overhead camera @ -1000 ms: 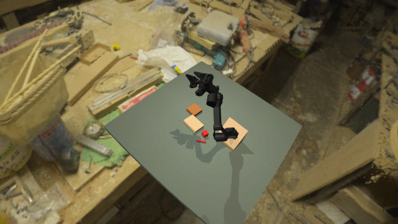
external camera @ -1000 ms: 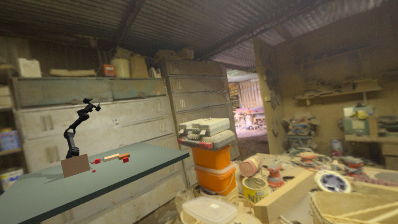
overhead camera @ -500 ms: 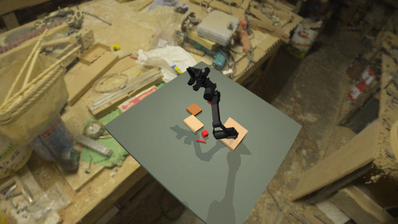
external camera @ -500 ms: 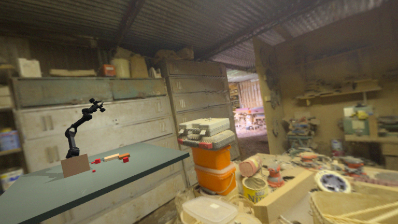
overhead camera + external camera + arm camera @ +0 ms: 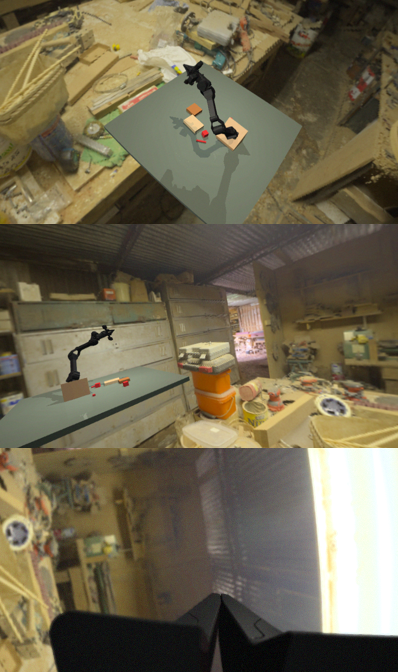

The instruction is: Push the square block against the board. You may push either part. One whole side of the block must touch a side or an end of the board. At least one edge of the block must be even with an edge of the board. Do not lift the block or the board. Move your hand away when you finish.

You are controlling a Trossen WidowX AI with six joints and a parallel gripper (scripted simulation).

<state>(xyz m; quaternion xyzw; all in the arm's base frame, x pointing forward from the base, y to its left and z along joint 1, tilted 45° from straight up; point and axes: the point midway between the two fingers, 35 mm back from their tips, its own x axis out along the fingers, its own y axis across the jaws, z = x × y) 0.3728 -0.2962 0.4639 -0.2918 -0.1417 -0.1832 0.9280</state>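
The light tan board is 130 mm behind my gripper tip, 40 mm to the right of it and 580 mm below it. From my gripper tip the other things lie so: square block: 50 mm behind, 170 mm to the right, 580 mm below; red stick: 280 mm behind, 50 mm to the left, 590 mm below.
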